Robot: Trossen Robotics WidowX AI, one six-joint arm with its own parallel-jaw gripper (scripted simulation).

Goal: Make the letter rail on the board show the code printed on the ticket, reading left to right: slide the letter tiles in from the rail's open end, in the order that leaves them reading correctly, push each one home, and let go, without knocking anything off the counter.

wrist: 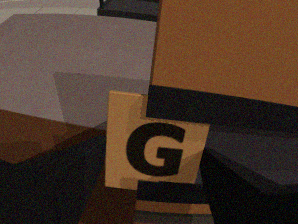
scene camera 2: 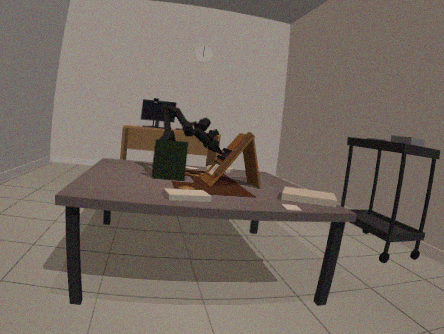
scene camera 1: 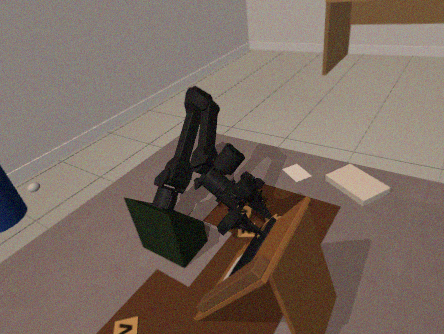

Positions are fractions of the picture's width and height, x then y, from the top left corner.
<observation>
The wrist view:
gripper: 0.52, 0.67
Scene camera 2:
wooden board: 0.55, 0.43
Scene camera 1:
gripper: 0.60, 0.68
</observation>
